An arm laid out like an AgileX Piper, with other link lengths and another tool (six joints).
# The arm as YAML. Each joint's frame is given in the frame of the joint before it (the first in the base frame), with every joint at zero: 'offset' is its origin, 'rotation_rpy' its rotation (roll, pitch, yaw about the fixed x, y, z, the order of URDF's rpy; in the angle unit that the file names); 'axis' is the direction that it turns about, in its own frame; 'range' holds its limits. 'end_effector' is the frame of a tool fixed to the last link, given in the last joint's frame.
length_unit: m
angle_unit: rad
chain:
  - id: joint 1
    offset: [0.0, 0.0, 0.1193]
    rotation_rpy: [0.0, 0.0, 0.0]
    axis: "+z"
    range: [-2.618, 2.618]
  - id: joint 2
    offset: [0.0, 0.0, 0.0]
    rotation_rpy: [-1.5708, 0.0, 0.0]
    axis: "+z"
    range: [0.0, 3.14]
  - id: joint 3
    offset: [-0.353, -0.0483, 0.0]
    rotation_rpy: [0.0, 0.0, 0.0]
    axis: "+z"
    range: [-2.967, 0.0]
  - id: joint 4
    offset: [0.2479, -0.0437, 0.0]
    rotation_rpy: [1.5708, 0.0, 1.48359]
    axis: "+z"
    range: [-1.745, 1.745]
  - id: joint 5
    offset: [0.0, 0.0, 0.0]
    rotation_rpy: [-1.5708, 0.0, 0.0]
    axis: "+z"
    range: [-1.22, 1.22]
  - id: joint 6
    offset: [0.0, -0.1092, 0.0]
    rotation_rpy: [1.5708, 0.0, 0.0]
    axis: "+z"
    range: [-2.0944, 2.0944]
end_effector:
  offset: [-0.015, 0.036, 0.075]
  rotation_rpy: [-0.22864, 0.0, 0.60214]
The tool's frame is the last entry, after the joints.
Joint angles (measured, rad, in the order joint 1, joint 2, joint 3, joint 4, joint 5, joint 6), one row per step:
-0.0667 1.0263 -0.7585 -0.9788 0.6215 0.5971
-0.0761 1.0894 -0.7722 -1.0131 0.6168 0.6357
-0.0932 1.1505 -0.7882 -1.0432 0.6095 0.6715
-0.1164 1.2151 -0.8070 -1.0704 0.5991 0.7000
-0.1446 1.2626 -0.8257 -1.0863 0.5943 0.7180
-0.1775 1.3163 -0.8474 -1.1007 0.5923 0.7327
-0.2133 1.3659 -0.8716 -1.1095 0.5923 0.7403
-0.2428 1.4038 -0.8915 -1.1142 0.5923 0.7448
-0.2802 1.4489 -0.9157 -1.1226 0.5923 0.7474
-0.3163 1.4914 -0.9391 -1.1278 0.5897 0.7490
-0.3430 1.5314 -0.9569 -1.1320 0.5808 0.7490
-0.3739 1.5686 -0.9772 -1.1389 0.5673 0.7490
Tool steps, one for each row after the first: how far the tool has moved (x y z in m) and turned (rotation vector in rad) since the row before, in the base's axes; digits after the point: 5 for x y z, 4 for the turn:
0.01552 -0.00525 -0.00812 -0.0025 0.0283 -0.0169
0.01477 -0.00700 -0.00791 0.0001 0.0238 -0.0211
0.01514 -0.00872 -0.00928 -0.0005 0.0268 -0.0211
0.01005 -0.01058 -0.00623 0.0012 0.0176 -0.0284
0.01020 -0.01324 -0.00822 0.0011 0.0239 -0.0340
0.00842 -0.01480 -0.00731 0.0012 0.0218 -0.0366
0.00581 -0.01247 -0.00572 0.0023 0.0156 -0.0301
0.00591 -0.01633 -0.00714 -0.0007 0.0205 -0.0353
0.00503 -0.01581 -0.00718 0.0025 0.0172 -0.0326
0.00537 -0.01166 -0.00871 0.0059 0.0174 -0.0176
0.00483 -0.01319 -0.00689 0.0037 0.0106 -0.0169

